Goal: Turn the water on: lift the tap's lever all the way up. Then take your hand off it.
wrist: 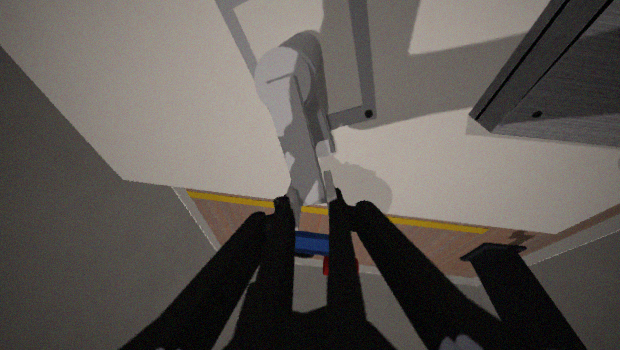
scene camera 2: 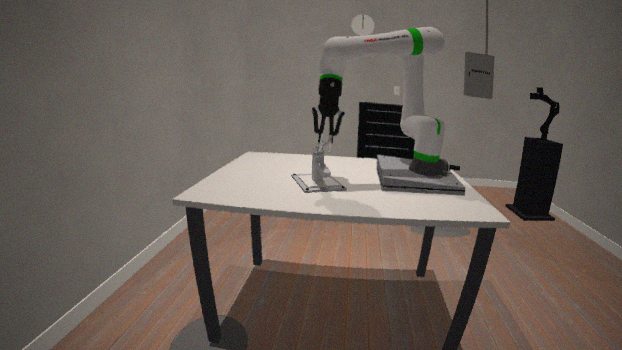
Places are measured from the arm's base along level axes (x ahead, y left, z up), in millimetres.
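Pixels of known places: gripper, between the fingertips: (wrist: 313,183) (scene camera 2: 324,151); arm's base, origin of its link: (scene camera 2: 423,170).
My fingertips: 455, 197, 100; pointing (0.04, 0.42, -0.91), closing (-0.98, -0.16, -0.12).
Ahead of a thing's pixels: the offset from my fingertips to its top centre, as dx, dy, dz. "spot": to the spot under its first point. Level surfaces: height alone.
The grey tap @(spot: +28, -58, -72) (scene camera 2: 317,166) (wrist: 280,67) stands upright on a thin frame-like base plate (scene camera 2: 301,185) (wrist: 370,95) on the table. Its lever @(+14, -61, +43) (wrist: 301,160) runs from the top of the tap body to the fingers and slants upward; its exact angle is hard to read in the scene view. My gripper (scene camera 2: 325,139) (wrist: 313,183) points down above the tap and is shut on the lever's end, with one finger on each side. The fingertips partly hide the lever's end.
The white table @(dz -152) (scene camera 2: 225,192) (wrist: 175,125) carries the robot's grey mounting plate (scene camera 2: 395,180) (wrist: 560,95) to the right of the tap. Behind the table is a black drawer cabinet (scene camera 2: 382,111). A black pedestal (scene camera 2: 537,175) with a small arm stands at the right.
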